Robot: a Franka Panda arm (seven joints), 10 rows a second.
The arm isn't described. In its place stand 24 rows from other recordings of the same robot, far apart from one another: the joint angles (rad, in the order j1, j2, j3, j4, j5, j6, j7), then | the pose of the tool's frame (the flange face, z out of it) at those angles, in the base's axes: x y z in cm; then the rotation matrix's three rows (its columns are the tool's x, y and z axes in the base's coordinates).
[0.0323, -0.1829, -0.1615, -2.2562, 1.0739, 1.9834, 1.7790] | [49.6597 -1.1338 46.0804], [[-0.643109 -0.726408 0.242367], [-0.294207 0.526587 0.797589], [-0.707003 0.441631 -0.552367]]
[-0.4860, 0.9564, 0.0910, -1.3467, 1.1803, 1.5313, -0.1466] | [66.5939 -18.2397 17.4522], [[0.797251 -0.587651 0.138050], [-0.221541 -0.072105 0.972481], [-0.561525 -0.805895 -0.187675]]
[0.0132, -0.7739, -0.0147, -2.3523, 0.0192, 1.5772, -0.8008] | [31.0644 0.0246 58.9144], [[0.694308 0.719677 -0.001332], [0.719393 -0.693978 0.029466], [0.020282 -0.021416 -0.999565]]
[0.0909, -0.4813, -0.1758, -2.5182, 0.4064, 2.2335, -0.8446] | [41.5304 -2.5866 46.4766], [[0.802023 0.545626 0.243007], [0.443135 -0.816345 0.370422], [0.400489 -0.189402 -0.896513]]
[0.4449, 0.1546, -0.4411, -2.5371, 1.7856, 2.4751, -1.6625] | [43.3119 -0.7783 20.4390], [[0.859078 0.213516 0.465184], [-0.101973 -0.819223 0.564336], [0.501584 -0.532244 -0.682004]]
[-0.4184, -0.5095, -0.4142, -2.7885, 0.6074, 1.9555, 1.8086] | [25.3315 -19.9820 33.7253], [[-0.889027 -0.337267 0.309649], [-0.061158 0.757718 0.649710], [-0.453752 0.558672 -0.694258]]
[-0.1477, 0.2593, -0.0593, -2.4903, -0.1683, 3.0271, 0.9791] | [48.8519 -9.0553 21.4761], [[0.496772 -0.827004 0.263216], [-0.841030 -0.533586 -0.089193], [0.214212 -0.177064 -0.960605]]
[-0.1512, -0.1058, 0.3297, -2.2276, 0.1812, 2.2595, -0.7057] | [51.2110 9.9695 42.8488], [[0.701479 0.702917 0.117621], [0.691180 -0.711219 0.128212], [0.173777 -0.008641 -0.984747]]
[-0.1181, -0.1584, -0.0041, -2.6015, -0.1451, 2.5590, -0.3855] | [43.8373 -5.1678 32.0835], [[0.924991 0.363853 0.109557], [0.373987 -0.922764 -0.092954], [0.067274 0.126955 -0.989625]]
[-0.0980, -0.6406, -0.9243, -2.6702, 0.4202, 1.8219, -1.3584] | [22.2555 -25.4051 36.4235], [[0.791212 0.484031 0.373761], [0.056000 -0.665957 0.743886], [0.608972 -0.567641 -0.554019]]
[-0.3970, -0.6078, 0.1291, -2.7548, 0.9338, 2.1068, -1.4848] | [34.6184 -5.8821 40.0681], [[0.666540 0.671656 0.323423], [0.430650 -0.701061 0.568378], [0.608494 -0.239565 -0.756534]]
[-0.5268, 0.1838, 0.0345, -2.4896, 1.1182, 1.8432, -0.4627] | [39.1876 -12.8537 20.6660], [[0.732571 -0.654501 0.186997], [-0.413793 -0.210069 0.885803], [-0.540477 -0.726291 -0.424718]]
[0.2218, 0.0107, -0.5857, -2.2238, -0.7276, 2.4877, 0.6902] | [51.5553 -19.2558 39.4995], [[0.828044 -0.531512 0.178431], [-0.385965 -0.771229 -0.506199], [0.406662 0.350287 -0.843756]]
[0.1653, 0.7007, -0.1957, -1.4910, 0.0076, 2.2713, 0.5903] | [72.3997 0.3371 27.2712], [[0.833114 -0.545607 0.090744], [-0.535045 -0.836574 -0.117770], [0.140170 0.049564 -0.988886]]
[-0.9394, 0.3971, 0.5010, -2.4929, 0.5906, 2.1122, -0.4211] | [36.6783 -11.4615 13.0260], [[0.812693 -0.547221 -0.200198], [-0.210647 -0.596247 0.774672], [-0.543284 -0.587400 -0.599836]]
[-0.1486, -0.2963, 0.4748, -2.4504, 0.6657, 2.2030, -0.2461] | [42.1580 16.6558 40.2676], [[0.986625 0.162965 -0.003531], [0.150974 -0.905428 0.396745], [0.061459 -0.391972 -0.917922]]
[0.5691, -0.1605, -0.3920, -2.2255, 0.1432, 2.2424, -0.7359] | [50.7341 8.9941 45.2939], [[0.656809 0.741906 0.134824], [0.715555 -0.669632 0.198931], [0.237871 -0.034186 -0.970695]]
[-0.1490, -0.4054, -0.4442, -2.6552, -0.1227, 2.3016, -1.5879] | [33.1782 -21.7522 36.1788], [[0.445848 0.893179 0.058749], [0.891821 -0.448873 0.056290], [0.076648 0.027296 -0.996685]]
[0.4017, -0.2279, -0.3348, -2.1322, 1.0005, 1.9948, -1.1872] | [50.3698 7.4509 53.6840], [[0.588090 0.793004 0.159042], [0.363328 -0.434708 0.824028], [0.722594 -0.426818 -0.543768]]
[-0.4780, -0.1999, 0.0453, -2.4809, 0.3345, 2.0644, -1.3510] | [39.5618 -16.3993 34.9834], [[0.753210 0.655997 -0.048403], [0.631619 -0.700747 0.331678], [0.183661 -0.280395 -0.942150]]
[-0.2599, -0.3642, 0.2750, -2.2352, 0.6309, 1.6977, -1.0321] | [43.1859 7.2406 50.8133], [[0.657591 0.742938 -0.124969], [0.686652 -0.522797 0.505166], [0.309973 -0.418003 -0.853926]]
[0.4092, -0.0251, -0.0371, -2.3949, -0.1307, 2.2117, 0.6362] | [44.1016 16.7507 31.3975], [[0.980284 -0.167718 -0.104470], [-0.182392 -0.971416 -0.151932], [-0.076002 0.167991 -0.982854]]
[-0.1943, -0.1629, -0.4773, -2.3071, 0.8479, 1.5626, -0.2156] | [38.7210 -20.8667 41.0116], [[0.815609 -0.545850 0.191911], [-0.414582 -0.319951 0.851912], [-0.403614 -0.774390 -0.487254]]
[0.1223, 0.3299, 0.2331, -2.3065, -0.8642, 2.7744, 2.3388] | [48.2947 21.7414 21.5043], [[0.317337 -0.896612 0.308844], [-0.925545 -0.363768 -0.105065], [0.206550 -0.252508 -0.945292]]
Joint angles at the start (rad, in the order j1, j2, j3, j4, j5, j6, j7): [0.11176 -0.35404 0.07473 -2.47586 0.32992 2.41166 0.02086]
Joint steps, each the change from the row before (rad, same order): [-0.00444 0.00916 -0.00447 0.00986 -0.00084 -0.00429 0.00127]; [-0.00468 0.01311 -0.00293 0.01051 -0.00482 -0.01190 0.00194]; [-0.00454 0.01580 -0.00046 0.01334 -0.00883 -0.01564 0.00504]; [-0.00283 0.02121 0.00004 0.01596 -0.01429 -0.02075 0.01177]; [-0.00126 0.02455 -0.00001 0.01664 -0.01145 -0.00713 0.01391]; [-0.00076 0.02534 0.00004 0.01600 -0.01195 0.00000 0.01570]
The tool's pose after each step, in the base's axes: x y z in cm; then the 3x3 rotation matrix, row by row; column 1 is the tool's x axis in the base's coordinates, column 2 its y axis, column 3 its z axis. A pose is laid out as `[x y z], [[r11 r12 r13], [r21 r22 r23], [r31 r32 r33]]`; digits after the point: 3 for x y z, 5 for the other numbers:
[44.848 8.349 44.984], [[0.96468 -0.02363 0.26237], [-0.08984 -0.96577 0.24335], [0.24764 -0.25833 -0.93378]]
[45.180 8.098 44.768], [[0.96776 -0.03064 0.24999], [-0.09271 -0.96622 0.24046], [0.23417 -0.25589 -0.93791]]
[45.547 7.984 44.516], [[0.97170 -0.03604 0.23346], [-0.09239 -0.96754 0.23521], [0.21740 -0.25013 -0.94349]]
[45.963 7.988 44.076], [[0.97702 -0.04360 0.20866], [-0.09168 -0.96965 0.22665], [0.19244 -0.24057 -0.95136]]
[46.530 8.029 43.644], [[0.97948 -0.05382 0.19423], [-0.09682 -0.97086 0.21921], [0.17677 -0.23352 -0.95615]]
[47.145 8.073 43.201], [[0.98052 -0.06517 0.18531], [-0.10448 -0.97189 0.21099], [0.16635 -0.22624 -0.95976]]

